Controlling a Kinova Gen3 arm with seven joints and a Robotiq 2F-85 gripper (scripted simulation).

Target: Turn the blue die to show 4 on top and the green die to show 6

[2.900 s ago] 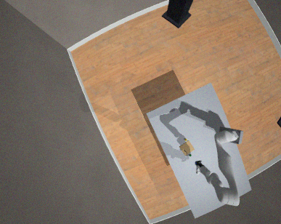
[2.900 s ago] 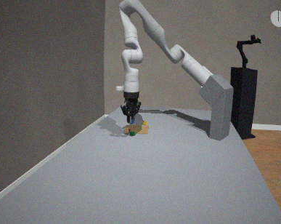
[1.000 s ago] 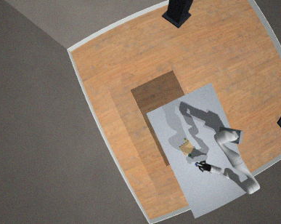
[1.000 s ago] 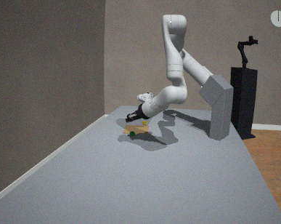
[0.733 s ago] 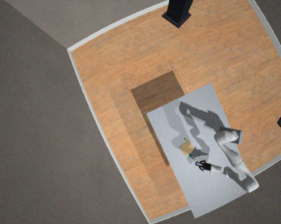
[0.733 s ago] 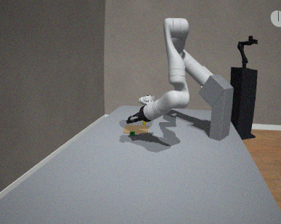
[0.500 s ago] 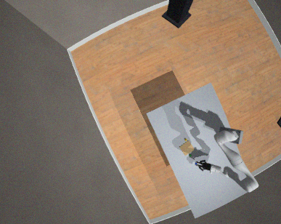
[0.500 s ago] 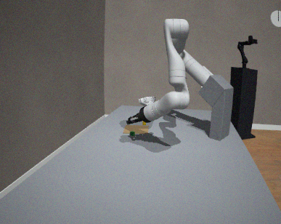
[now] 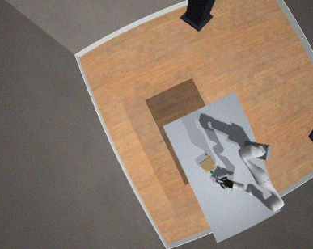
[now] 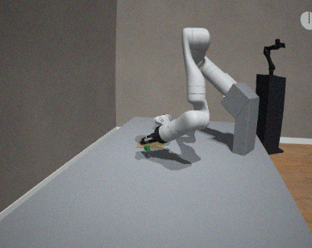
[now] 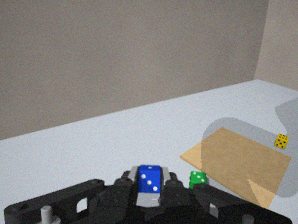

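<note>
Right now the green die is 8 cm to the right of my hand, 6 cm below it and 2 cm behind it. Also, from my hand: blue die 1 cm to the right, 1 cm below, 1 cm ahead; tan mat 17 cm to the right, 7 cm below, 6 cm behind; yellow die 26 cm to the right, 12 cm behind, 6 cm below.
</note>
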